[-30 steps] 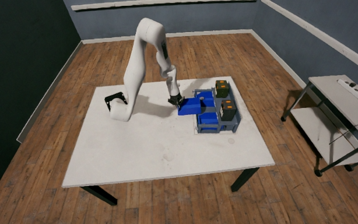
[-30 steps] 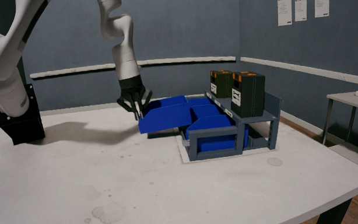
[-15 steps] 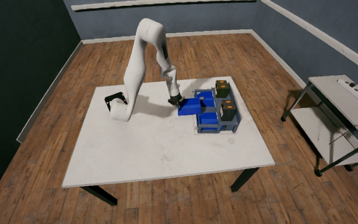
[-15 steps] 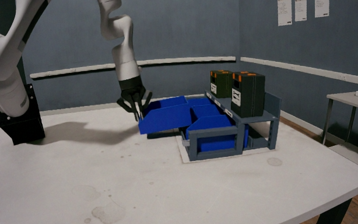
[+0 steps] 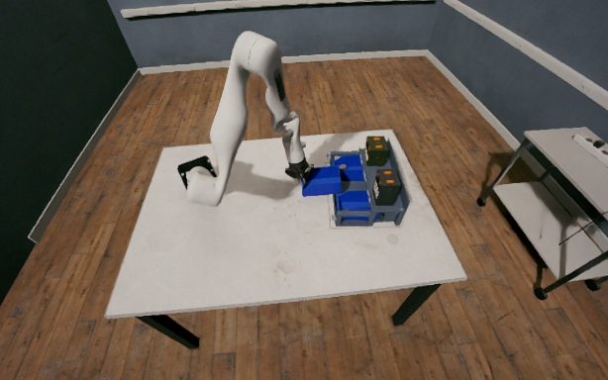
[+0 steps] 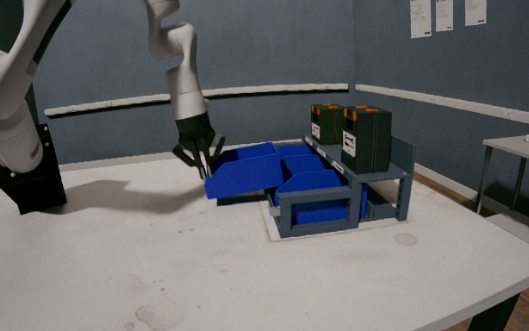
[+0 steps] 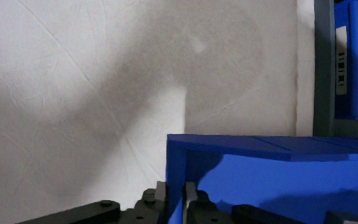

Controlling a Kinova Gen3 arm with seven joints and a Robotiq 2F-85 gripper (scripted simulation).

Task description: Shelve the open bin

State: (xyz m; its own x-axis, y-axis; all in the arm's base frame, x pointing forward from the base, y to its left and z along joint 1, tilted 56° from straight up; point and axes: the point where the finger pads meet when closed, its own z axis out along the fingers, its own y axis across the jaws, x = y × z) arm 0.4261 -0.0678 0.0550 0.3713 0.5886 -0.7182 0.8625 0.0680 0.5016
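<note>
Now: the grey block 20 mm ahead of my hand, 50 mm to the right of it and 20 mm below it. The rest, counted from my hand: grey shelf: 240 mm ahead, 110 mm to the right.
</note>
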